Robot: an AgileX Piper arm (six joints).
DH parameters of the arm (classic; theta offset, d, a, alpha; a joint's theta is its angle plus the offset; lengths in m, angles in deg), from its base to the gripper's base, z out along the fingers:
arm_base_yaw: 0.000 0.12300 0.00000 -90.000
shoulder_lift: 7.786 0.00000 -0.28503 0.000
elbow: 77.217 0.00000 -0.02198 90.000
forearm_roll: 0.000 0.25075 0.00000 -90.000
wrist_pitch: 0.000 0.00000 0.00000 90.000
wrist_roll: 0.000 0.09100 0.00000 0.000
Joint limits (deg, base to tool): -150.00..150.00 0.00..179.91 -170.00..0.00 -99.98..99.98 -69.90..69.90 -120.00..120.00
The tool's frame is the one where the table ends.
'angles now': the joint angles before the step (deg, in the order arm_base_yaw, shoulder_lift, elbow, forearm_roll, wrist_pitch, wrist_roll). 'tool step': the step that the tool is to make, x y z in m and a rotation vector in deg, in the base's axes. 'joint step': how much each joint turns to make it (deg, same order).
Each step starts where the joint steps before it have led.
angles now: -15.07 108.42 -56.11 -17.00 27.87 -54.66
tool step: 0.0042 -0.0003 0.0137 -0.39 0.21 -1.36
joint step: 0.37 -1.12 -2.25 0.16 3.76 0.89
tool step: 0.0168 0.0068 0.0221 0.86 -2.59 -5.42
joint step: 1.91 -0.51 -5.24 0.83 4.58 6.12
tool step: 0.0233 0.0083 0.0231 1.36 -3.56 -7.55
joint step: 2.25 0.98 -7.35 0.15 4.91 9.16
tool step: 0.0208 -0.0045 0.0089 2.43 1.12 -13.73
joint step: 0.31 4.26 -9.29 0.07 9.37 12.50
